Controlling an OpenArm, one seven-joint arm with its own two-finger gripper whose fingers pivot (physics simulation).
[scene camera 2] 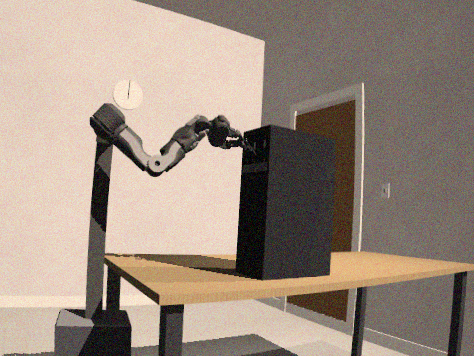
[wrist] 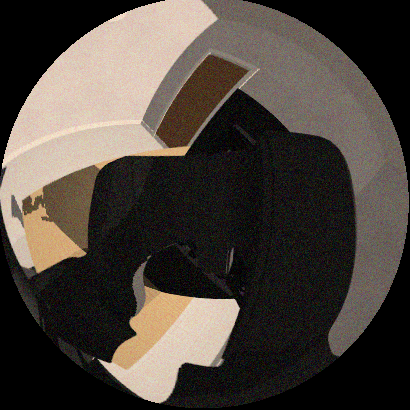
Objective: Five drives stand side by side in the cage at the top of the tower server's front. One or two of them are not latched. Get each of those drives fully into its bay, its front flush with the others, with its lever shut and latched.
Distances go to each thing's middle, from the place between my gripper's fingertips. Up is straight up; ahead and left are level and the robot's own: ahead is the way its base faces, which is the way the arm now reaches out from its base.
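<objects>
There is the black tower server (wrist: 239, 108), which I see 190 mm ahead of my hand and 210 mm below it.
</objects>
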